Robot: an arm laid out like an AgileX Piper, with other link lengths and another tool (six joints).
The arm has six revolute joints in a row. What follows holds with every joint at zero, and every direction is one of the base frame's. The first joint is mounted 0.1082 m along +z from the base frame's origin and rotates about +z. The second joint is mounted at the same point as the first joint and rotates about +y. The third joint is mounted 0.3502 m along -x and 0.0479 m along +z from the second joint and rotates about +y. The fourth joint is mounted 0.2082 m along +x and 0.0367 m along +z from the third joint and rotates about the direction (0.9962, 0, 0.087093). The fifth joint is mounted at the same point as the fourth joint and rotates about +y. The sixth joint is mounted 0.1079 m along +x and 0.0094 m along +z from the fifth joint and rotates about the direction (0.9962, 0, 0.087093). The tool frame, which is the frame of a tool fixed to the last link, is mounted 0.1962 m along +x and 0.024 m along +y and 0.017 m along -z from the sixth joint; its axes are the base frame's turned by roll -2.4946, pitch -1.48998 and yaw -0.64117 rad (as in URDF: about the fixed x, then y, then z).
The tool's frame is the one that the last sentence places.
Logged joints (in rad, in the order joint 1, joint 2, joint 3, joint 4, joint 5, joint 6), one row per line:
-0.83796, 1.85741, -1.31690, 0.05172, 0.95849, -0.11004
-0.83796, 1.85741, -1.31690, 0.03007, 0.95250, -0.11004
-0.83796, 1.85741, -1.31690, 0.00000, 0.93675, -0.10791
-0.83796, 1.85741, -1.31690, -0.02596, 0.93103, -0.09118
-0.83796, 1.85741, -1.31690, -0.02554, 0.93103, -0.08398
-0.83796, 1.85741, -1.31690, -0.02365, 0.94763, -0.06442
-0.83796, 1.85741, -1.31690, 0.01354, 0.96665, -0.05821
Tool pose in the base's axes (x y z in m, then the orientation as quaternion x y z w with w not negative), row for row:
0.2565, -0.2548, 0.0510, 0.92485, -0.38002, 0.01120, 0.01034
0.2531, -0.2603, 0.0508, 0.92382, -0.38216, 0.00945, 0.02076
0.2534, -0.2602, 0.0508, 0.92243, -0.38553, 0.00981, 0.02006
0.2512, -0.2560, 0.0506, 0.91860, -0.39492, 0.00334, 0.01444
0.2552, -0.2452, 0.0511, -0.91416, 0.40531, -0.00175, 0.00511
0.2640, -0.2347, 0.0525, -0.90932, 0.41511, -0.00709, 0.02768
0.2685, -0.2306, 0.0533, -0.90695, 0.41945, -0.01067, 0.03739
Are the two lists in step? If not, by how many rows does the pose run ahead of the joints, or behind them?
The pose runs 2 rows ahead of the joints: the pose in row i belongs to the joints in row i + 2.
